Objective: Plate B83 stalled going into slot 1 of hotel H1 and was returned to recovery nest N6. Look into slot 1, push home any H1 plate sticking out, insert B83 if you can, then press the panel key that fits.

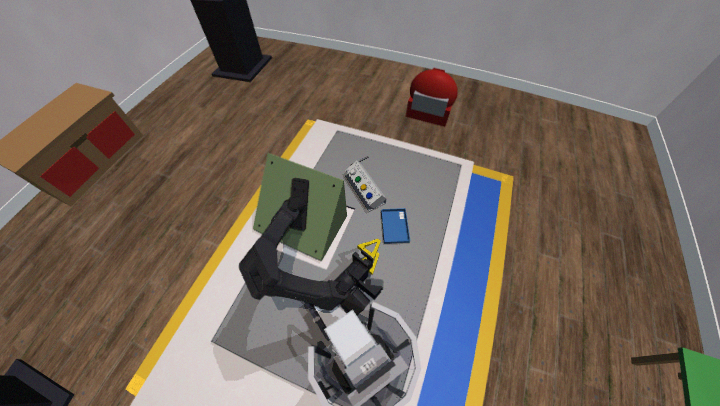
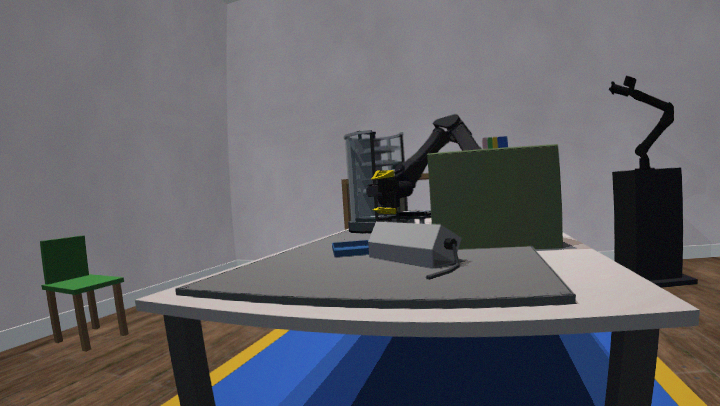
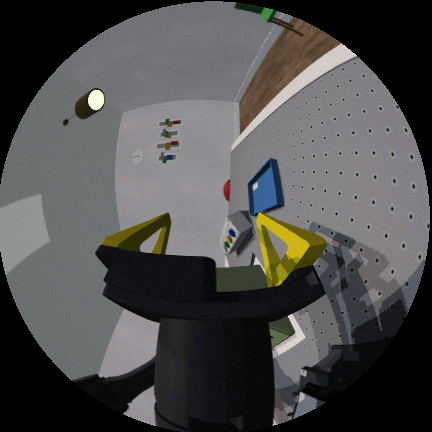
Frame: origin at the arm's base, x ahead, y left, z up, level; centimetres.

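Where they show: gripper, fingertip midpoint: (image 1: 378,246) (image 2: 373,194) (image 3: 213,216); arm's base, origin of the base link: (image 1: 299,204) (image 2: 487,190).
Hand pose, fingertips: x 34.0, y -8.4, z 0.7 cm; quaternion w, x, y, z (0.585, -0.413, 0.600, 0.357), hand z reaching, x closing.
Each offset is from my fingertips to the top centre of the thing. Level surfaces: height alone.
My gripper (image 1: 372,255) (image 2: 379,193) (image 3: 213,216) is open with nothing between its yellow fingers, one finger above the other. It is held above the mat, between the blue tray and the hotel, and faces away from the hotel. Hotel H1 {dx +5.4, dy -36.7, dz +26.0 cm} (image 1: 368,364) (image 2: 358,181) is a tower with clear side panels and several shelves. Slot 1 and any plate sticking out cannot be made out; the arm hides part of the hotel. Plate B83 and nest N6 cannot be identified. The grey key panel {dx -14.3, dy +31.9, dz -6.2 cm} (image 1: 365,185) (image 2: 403,242) (image 3: 241,231) has white, green, yellow and blue keys.
A blue tray {dx +3.2, dy +17.3, dz -12.9 cm} (image 1: 394,226) (image 2: 350,248) (image 3: 267,189) with a white label lies beside the panel. A large green wedge-shaped block (image 1: 322,201) (image 2: 496,199) (image 3: 240,279) stands beside the arm. Both tray and panel rest on a perforated grey mat {dz -14.6 cm} (image 1: 428,191) (image 2: 302,282).
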